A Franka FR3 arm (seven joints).
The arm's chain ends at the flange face. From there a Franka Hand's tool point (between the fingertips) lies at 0.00 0.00 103.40 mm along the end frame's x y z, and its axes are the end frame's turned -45 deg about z.
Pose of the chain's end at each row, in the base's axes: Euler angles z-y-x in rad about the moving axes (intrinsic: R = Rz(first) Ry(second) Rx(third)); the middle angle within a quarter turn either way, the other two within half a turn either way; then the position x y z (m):
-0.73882, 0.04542, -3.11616, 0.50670, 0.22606, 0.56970
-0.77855, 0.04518, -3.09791, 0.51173, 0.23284, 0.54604
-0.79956, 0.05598, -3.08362, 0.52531, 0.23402, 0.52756
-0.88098, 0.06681, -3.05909, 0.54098, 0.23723, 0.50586
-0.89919, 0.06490, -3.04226, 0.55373, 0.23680, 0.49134
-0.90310, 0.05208, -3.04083, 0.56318, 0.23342, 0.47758
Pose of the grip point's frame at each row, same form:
0.04635, 0.01414, -3.09150, 0.50500, 0.23116, 0.46644
0.00590, 0.00109, -3.07877, 0.51158, 0.23933, 0.44284
-0.01584, -0.00134, -3.06104, 0.52558, 0.24234, 0.42450
-0.09892, -0.01094, -3.03604, 0.54317, 0.24796, 0.40304
-0.11842, -0.02412, -3.02546, 0.55760, 0.24840, 0.38867
-0.12218, -0.03423, -3.03348, 0.56803, 0.24407, 0.37484

